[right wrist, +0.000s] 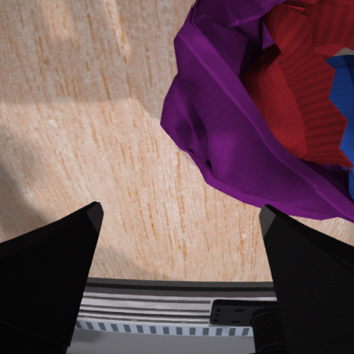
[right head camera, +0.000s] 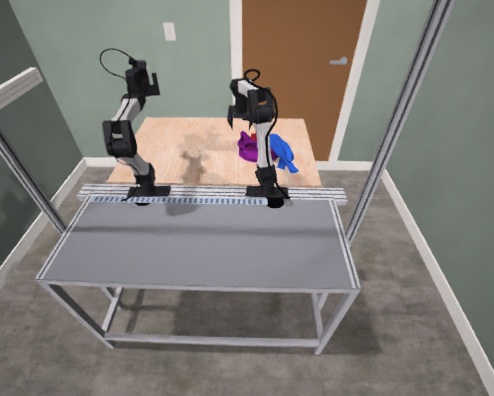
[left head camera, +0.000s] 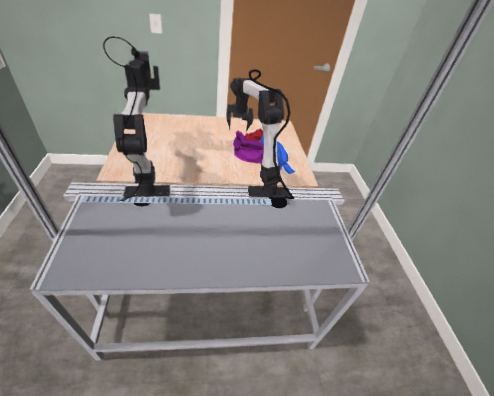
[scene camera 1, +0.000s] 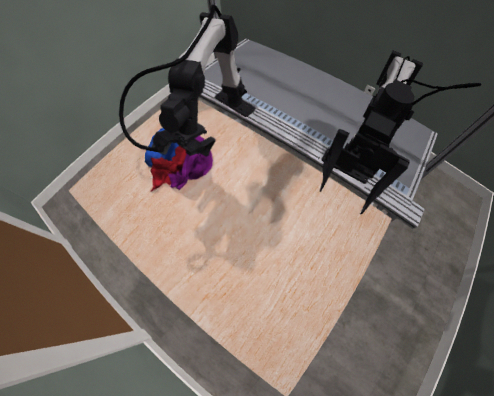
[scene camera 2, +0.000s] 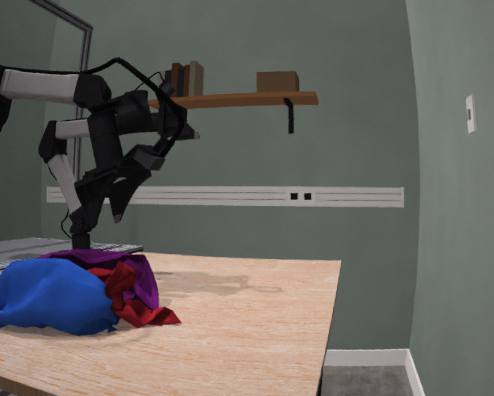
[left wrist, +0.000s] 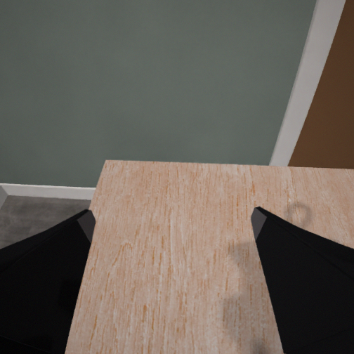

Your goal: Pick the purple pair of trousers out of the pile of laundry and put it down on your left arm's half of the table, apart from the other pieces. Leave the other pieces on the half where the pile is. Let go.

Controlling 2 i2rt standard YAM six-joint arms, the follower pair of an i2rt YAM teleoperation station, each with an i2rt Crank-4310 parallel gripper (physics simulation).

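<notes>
The purple trousers lie bunched at the pile's side toward the middle of the table. A red piece lies against them, and a blue piece lies beyond it. My right gripper is open and empty above the pile, pointing down; in the right wrist view the trousers lie ahead of its fingertips. My left gripper is open and empty, raised over the left arm's side.
The wooden table carries the pile near one side. Shadows of the arms fall on its middle. The metal rail with the arm bases runs along its near edge. A wall shelf with books and a box shows in scene camera 2.
</notes>
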